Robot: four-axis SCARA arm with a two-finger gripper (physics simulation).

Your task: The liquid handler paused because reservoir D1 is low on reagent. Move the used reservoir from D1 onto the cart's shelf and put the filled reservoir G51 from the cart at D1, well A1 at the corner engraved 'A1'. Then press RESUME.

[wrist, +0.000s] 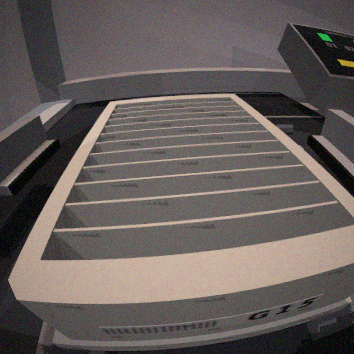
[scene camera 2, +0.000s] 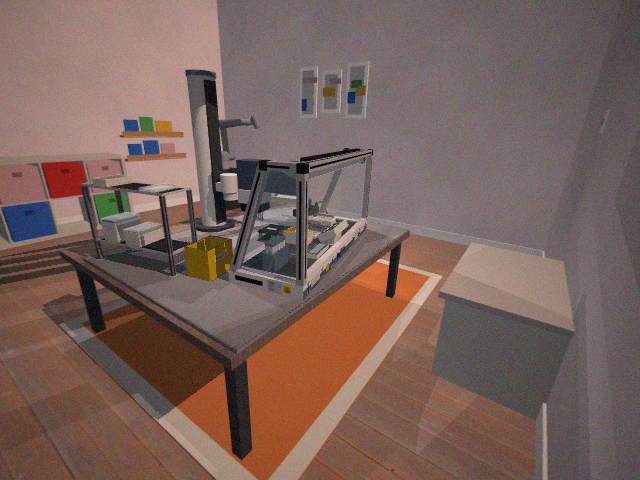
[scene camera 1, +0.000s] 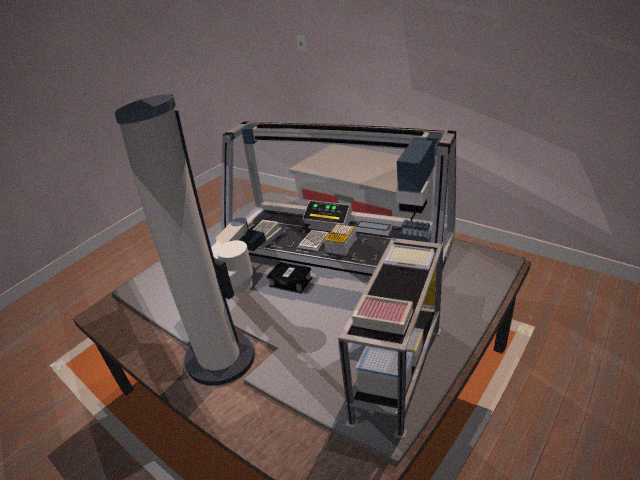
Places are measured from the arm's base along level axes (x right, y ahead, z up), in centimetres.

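Where they show: gripper, between the fingertips: (wrist: 179, 122) (scene camera 2: 328, 219) (scene camera 1: 266, 226); arm's base, origin of its link: (scene camera 2: 215, 226) (scene camera 1: 219, 358).
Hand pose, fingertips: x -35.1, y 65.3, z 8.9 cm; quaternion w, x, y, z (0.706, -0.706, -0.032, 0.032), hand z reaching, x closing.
Each offset is from my fingertips to the top centre of the thing. "*": to the spot under its first point.
The used reservoir @(dx +0.5, dy -2.5, dz +0.5 cm) (scene camera 1: 267, 228) (wrist: 180, 277), a pale tray with empty-looking grey troughs and the label G15, sits at the left end of the liquid handler's deck. My gripper (scene camera 1: 256, 237) (wrist: 179, 122) is open, with one finger on each side of this reservoir and a gap at both sides. A reservoir with pink-filled troughs @(dx +94.0, dy -53.1, dz +30.5 cm) (scene camera 1: 382, 312) (scene camera 2: 109, 180) stands on the cart's top at the near end in scene camera 1; its label is not readable. The cart @(dx +90.8, dy -40.6, dz +28.0 cm) (scene camera 1: 346, 382) (scene camera 2: 165, 232) has bare dark top board between its items. The screen @(* dx +22.3, dy +16.6, dz +3.9 cm) (scene camera 1: 327, 212) (wrist: 327, 57) shows green squares and a yellow bar.
A pale-yellow plate @(dx +87.5, dy -28.0, dz +28.8 cm) (scene camera 1: 410, 255) lies at the cart top's far end; a blue-rimmed rack @(dx +94.0, dy -53.1, dz +12.8 cm) (scene camera 1: 383, 369) is on the lower shelf. A black box @(dx +29.5, dy -19.7, dz -2.0 cm) (scene camera 1: 290, 276) lies before the deck. The gantry frame (scene camera 1: 341, 131) (scene camera 2: 303, 227) surrounds the deck. A yellow bin @(dx +79.6, dy -9.2, dz +5.9 cm) (scene camera 2: 207, 258) stands beside the cart.
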